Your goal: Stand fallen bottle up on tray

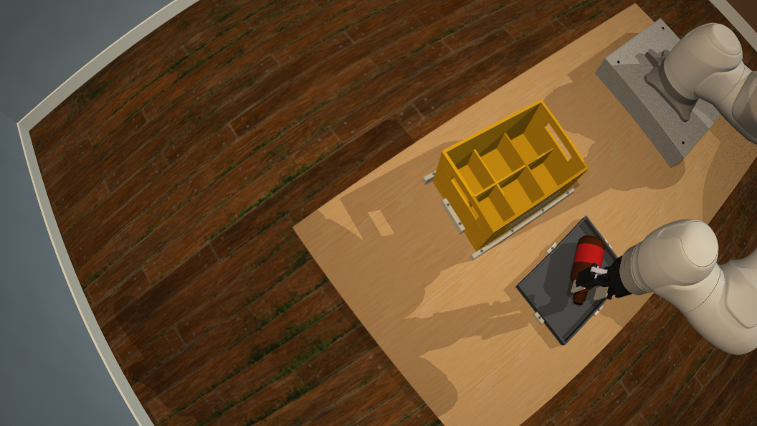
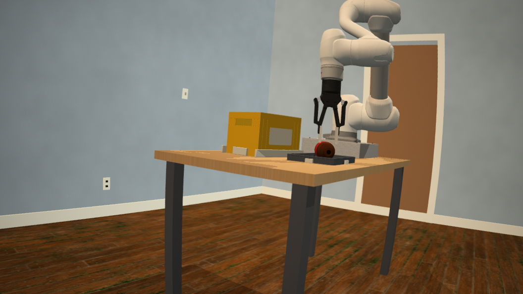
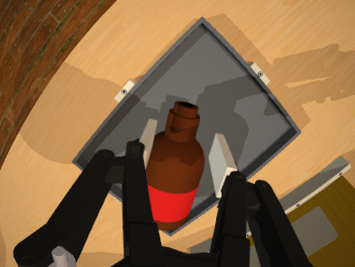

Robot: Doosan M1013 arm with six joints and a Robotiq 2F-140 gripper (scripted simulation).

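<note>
Now: hand 50 mm past the bottle, 20 mm to the left of it and 60 mm above it. Round my hand: yellow crate (60 mm behind, 310 mm to the right, 20 mm below); dark grey tray (30 mm behind, 20 mm to the right, 90 mm below).
</note>
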